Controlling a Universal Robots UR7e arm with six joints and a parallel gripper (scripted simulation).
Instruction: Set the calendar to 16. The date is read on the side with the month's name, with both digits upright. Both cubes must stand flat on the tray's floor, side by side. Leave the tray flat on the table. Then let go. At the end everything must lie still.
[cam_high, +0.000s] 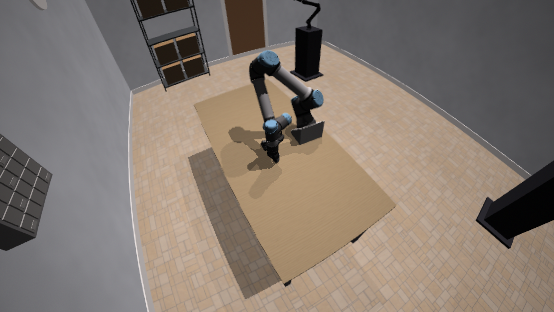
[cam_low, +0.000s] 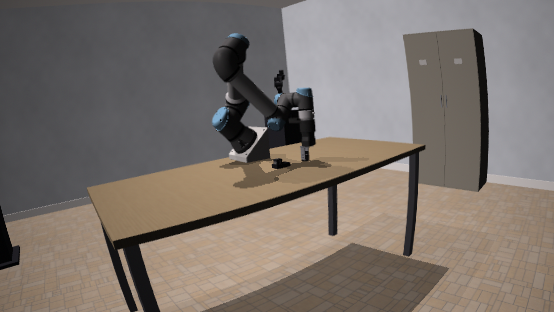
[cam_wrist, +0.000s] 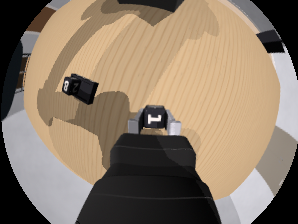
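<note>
My hand is 10 mm above the black date cube. The rest, counted from my hand: dark calendar tray: 160 mm to the right, 20 mm below, 10 mm behind.
</note>
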